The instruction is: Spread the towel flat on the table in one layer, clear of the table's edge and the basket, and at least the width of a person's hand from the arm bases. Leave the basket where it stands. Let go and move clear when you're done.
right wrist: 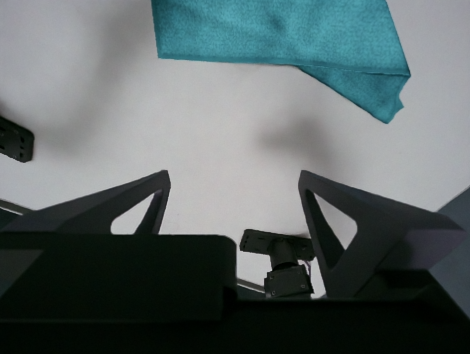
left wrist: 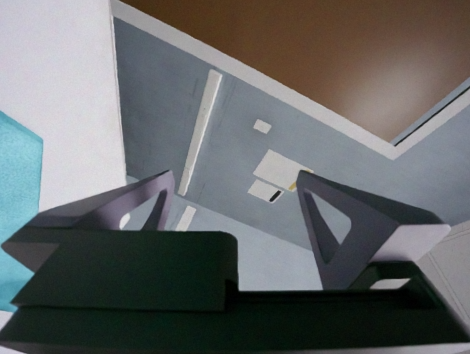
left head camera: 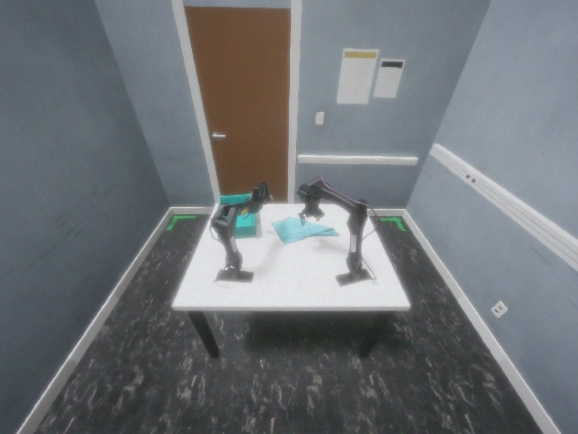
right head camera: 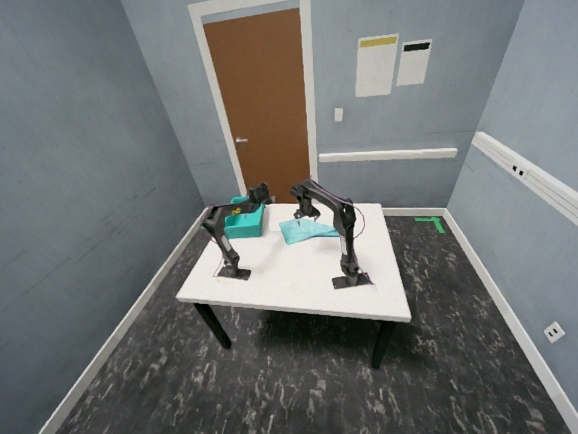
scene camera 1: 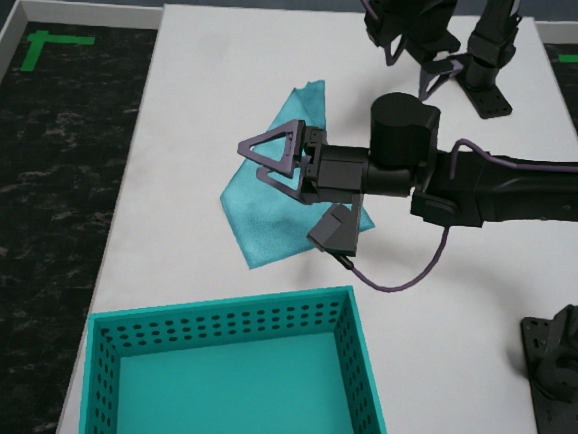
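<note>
The teal towel [left head camera: 292, 232] [right head camera: 300, 234] [scene camera 1: 270, 225] [left wrist: 17, 170] [right wrist: 270, 30] lies on the table as an uneven kite shape, with a fold and a narrow doubled end at its right in the head views. My left gripper [scene camera 1: 248, 161] [left wrist: 235, 176] is open and empty, above the towel in scene camera 1, its fingers pointing level toward the far wall. It hides part of the towel there. My right gripper [left head camera: 311, 220] [right head camera: 307, 221] [scene camera 1: 407, 81] [right wrist: 234, 177] is open and empty, raised above the table, pointing down. The teal basket [left head camera: 245, 229] [right head camera: 245, 231] [scene camera 1: 225, 387] stands beside the towel, apart from it.
The left arm's base [left head camera: 235, 276] [right head camera: 234, 273] [right wrist: 16, 141] and the right arm's base [left head camera: 354, 276] [right head camera: 350, 281] [scene camera 1: 485, 102] [right wrist: 257, 241] stand near the front of the white table [left head camera: 290, 295] [right head camera: 295, 300]. The brown door [left head camera: 245, 100] is behind the table.
</note>
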